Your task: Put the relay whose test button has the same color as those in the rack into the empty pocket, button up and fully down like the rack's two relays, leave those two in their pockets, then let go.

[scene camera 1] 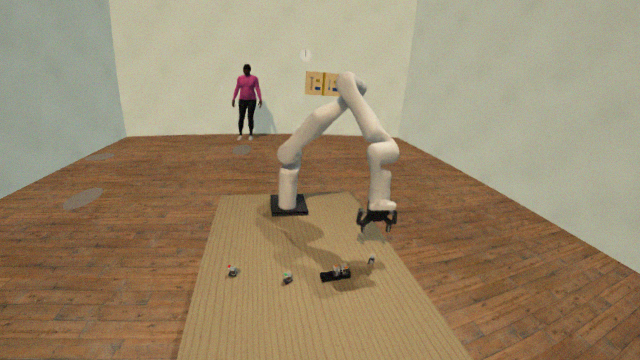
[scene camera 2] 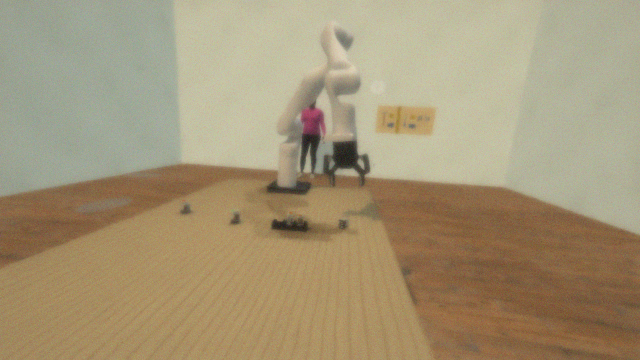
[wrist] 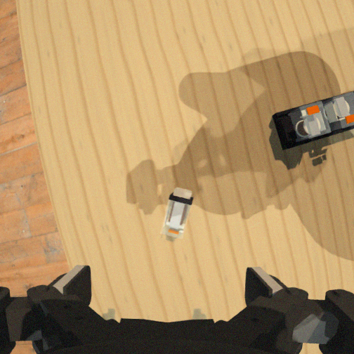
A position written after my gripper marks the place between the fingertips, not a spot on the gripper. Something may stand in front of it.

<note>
In view: my gripper (scene camera 2: 347, 186), an orange-button relay (wrist: 177, 210) and an orange-button relay (wrist: 310, 120).
My gripper also shows in the wrist view (wrist: 167, 284).
</note>
